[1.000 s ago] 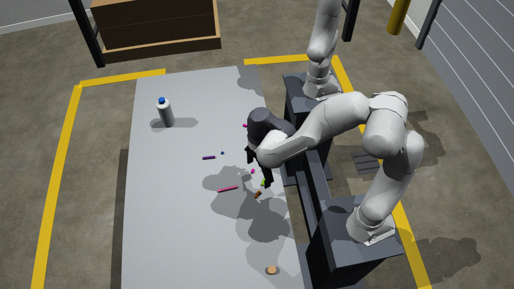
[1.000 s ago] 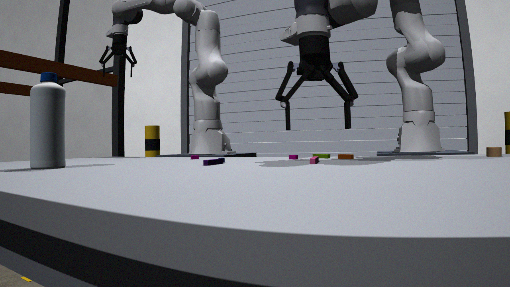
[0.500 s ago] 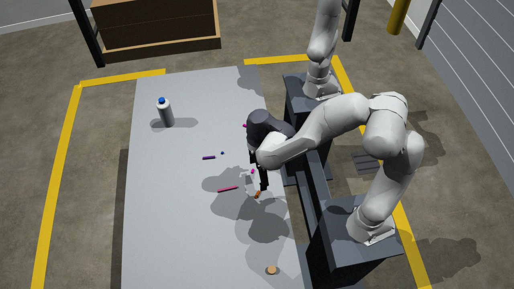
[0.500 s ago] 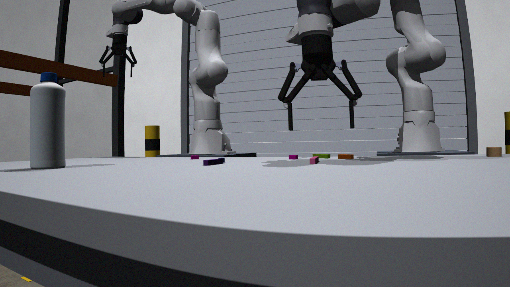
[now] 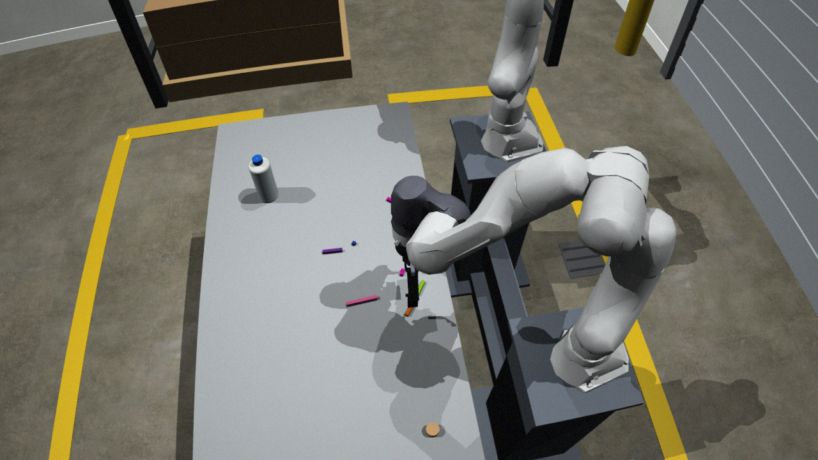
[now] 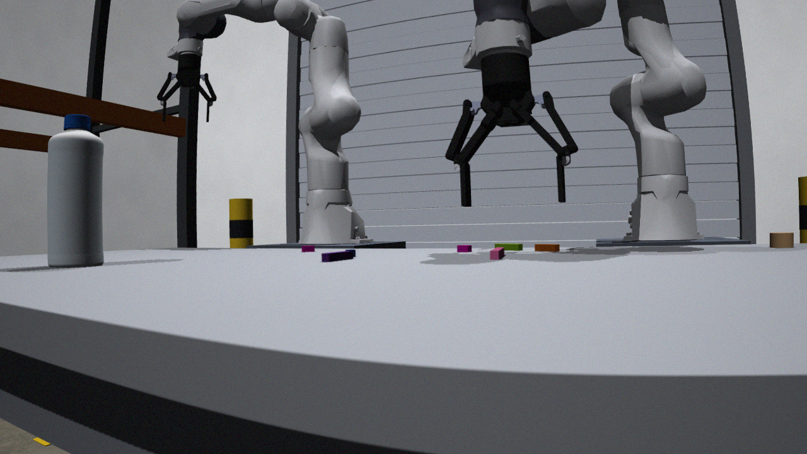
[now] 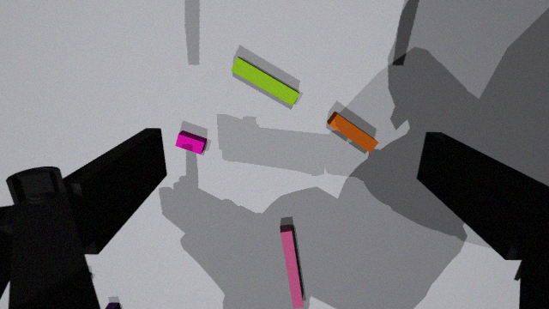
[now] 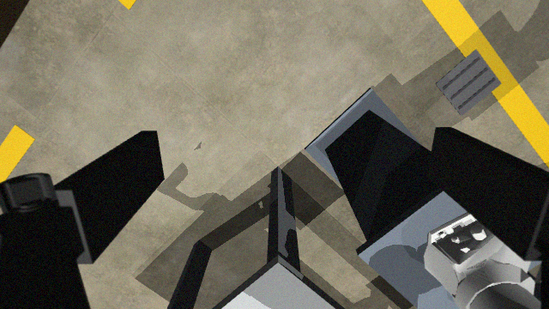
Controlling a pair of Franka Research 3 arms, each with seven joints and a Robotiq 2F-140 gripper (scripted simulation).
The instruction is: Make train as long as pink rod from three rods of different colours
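The pink rod is 14 cm ahead of my left hand and 7 cm below it. The rest, counted from my left hand: lime rod: 3 cm behind, 1 cm to the right, 7 cm below; then orange rod: 1 cm ahead, 5 cm to the left, 7 cm below; then blue rod: 14 cm ahead, 20 cm to the right, 7 cm below.
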